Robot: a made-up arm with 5 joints. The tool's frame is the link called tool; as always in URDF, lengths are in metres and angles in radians. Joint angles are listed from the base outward. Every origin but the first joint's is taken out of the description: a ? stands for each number. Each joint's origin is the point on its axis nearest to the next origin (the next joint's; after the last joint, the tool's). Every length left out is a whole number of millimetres.
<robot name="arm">
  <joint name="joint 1" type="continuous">
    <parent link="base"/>
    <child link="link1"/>
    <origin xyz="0.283 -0.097 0.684" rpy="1.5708 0 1.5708"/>
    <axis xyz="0 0 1"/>
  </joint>
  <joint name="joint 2" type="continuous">
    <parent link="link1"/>
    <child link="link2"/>
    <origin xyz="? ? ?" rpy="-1.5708 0 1.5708"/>
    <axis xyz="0 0 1"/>
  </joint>
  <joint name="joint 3" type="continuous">
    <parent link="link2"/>
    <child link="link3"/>
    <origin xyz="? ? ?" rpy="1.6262 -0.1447 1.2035"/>
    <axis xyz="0 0 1"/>
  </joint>
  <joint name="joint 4" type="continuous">
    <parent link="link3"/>
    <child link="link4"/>
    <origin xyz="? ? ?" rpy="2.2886 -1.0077 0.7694"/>
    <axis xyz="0 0 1"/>
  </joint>
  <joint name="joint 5" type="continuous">
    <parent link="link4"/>
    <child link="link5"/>
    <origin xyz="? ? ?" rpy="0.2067 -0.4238 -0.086"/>
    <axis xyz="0 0 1"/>
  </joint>
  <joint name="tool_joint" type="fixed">
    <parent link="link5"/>
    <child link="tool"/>
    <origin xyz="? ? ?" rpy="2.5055 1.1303 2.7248"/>
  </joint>
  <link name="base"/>
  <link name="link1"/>
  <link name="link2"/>
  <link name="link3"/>
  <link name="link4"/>
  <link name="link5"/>
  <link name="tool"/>
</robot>
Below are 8 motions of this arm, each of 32 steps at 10 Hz.
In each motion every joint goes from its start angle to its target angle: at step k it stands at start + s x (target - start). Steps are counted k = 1, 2, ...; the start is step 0. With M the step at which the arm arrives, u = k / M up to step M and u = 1 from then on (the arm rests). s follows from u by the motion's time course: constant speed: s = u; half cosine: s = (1 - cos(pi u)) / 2; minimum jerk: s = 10 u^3 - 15 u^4 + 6 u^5.
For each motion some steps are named. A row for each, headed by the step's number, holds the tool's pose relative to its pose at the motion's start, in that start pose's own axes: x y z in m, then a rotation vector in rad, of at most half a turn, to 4 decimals.
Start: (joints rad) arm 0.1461 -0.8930 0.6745 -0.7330 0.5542
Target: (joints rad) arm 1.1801 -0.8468 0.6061 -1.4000 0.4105
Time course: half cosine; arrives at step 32
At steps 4, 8, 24, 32:
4: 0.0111 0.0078 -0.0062 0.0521 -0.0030 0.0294
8: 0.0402 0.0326 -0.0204 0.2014 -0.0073 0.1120
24: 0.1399 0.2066 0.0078 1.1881 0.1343 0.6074
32: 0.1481 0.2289 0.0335 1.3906 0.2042 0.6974

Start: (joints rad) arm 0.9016 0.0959 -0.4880 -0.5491 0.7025
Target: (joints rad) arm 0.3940 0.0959 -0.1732 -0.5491 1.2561
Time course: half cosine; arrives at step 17
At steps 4, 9, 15, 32:
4: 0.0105 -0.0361 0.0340 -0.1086 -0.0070 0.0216
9: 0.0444 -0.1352 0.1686 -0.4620 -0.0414 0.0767
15: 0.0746 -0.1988 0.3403 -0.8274 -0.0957 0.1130
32: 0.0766 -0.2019 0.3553 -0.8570 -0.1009 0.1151

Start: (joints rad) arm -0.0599 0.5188 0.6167 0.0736 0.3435
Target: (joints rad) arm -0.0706 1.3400 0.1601 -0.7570 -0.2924
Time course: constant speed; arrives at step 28
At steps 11, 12, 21, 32:
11: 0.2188 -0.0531 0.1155 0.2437 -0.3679 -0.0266
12: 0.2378 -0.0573 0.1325 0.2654 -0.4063 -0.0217
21: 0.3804 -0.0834 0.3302 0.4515 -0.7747 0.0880
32: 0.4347 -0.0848 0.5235 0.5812 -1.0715 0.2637

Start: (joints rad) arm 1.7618 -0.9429 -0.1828 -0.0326 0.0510
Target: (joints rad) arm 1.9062 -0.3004 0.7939 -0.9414 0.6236
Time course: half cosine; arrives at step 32
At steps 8, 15, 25, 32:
8: 0.0834 0.0522 0.0197 0.1192 -0.1030 0.1043
15: 0.2091 0.1624 0.0890 0.3492 -0.2616 0.3498
25: 0.2787 0.2861 0.2079 0.5876 -0.3502 0.7701
32: 0.2801 0.3060 0.2349 0.6226 -0.3469 0.8904

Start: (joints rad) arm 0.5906 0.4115 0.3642 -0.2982 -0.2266
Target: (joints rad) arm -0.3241 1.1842 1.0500 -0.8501 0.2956
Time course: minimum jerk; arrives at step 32
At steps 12, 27, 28, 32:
12: 0.1150 0.0052 0.0749 -0.1098 0.1831 0.2478
27: 0.3606 0.1157 0.0912 -0.2845 0.9330 0.8131
28: 0.3644 0.1182 0.0895 -0.2872 0.9513 0.8229
32: 0.3687 0.1211 0.0873 -0.2903 0.9729 0.8342

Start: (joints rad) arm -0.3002 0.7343 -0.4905 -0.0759 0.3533
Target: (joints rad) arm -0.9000 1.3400 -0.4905 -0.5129 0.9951
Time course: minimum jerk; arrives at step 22
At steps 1, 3, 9, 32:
1: 0.0006 0.0000 0.0003 -0.0003 -0.0006 -0.0001
3: 0.0142 -0.0004 0.0080 -0.0079 -0.0145 -0.0012
9: 0.2134 0.0237 0.1524 -0.1025 -0.2342 -0.0115
32: 0.4804 0.2605 0.5305 -0.1537 -0.6609 0.0294

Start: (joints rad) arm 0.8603 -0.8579 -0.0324 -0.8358 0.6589
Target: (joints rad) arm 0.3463 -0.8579 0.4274 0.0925 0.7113
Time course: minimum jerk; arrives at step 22
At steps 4, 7, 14, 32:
4: -0.0086 -0.0130 0.0080 -0.0513 0.0048 0.0039
7: -0.0355 -0.0522 0.0379 -0.2147 0.0203 0.0162
14: -0.1318 -0.1540 0.2099 -0.8451 0.0849 0.0665
32: -0.1690 -0.1632 0.3090 -1.1332 0.1170 0.0945

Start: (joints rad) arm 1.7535 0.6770 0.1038 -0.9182 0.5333
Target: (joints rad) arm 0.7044 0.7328 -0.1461 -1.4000 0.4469
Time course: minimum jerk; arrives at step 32
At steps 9, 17, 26, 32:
9: 0.0399 0.0260 0.0260 -0.0396 0.0381 0.0564
17: 0.1505 0.1422 0.0609 -0.1505 0.1591 0.2323
26: 0.2189 0.2830 0.0278 -0.2393 0.2889 0.4037
32: 0.2238 0.3011 0.0193 -0.2492 0.3066 0.4251

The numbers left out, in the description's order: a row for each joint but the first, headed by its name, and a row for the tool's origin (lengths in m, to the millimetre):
joint 2: -0.444 0.37 0
joint 3: -0.471 -0.109 0
joint 4: -0.067 -0.01 0
joint 5: 0.008 0.01 0
tool: -0.324 -0.083 0

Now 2 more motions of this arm.
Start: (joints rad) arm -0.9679 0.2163 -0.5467 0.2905 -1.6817
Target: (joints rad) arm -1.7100 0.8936 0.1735 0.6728 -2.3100
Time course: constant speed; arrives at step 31
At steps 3, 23, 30, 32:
3: 0.0329 0.0278 0.0031 0.0309 0.0782 0.0930
23: 0.1452 0.2131 -0.0093 0.2590 0.8252 0.5226
30: 0.1621 0.2663 -0.0118 0.3357 1.1570 0.5709
32: 0.1646 0.2734 -0.0119 0.3459 1.2064 0.5728

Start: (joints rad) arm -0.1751 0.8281 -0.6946 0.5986 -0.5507
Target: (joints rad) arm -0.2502 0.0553 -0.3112 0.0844 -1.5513
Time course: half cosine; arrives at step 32
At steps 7, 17, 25, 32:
7: -0.0484 0.0637 -0.0109 0.1599 0.0231 0.0955
17: -0.2868 0.2687 0.0754 0.8372 0.1612 0.3204
25: -0.4454 0.3382 0.2687 1.4025 0.2723 0.3040
32: -0.4790 0.3394 0.3474 1.5928 0.2989 0.2552

